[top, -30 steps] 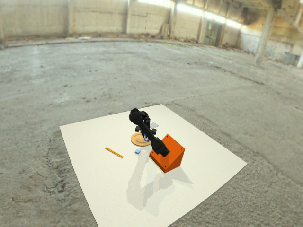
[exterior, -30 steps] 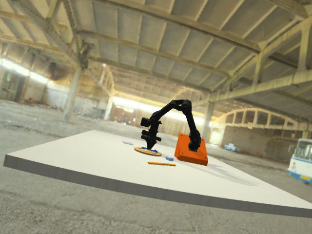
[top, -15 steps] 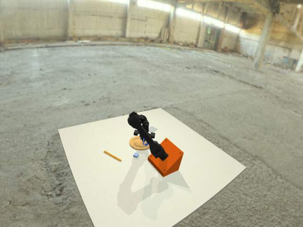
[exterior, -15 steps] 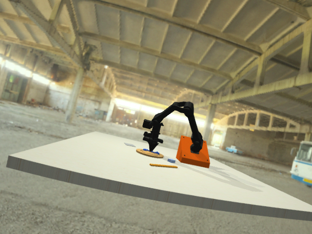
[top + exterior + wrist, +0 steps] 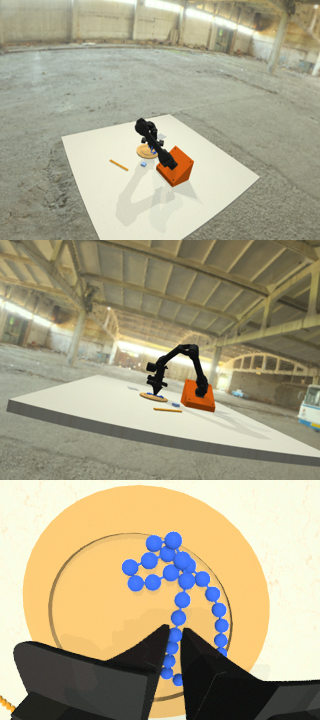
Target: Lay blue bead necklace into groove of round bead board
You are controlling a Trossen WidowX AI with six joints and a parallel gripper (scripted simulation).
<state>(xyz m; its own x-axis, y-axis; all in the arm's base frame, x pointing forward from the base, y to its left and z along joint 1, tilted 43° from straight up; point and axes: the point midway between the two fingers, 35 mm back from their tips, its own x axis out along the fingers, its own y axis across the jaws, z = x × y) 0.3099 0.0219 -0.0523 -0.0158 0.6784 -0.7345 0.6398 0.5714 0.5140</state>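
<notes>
Right now the round tan bead board is 1 cm ahead of my gripper tip, 3 cm to the left of it and 1 cm below it. Round my gripper tip: flat grey tile (17 cm ahead, 20 cm to the right, 2 cm below); small light-blue block (13 cm behind, 15 cm to the left, 1 cm below).
</notes>
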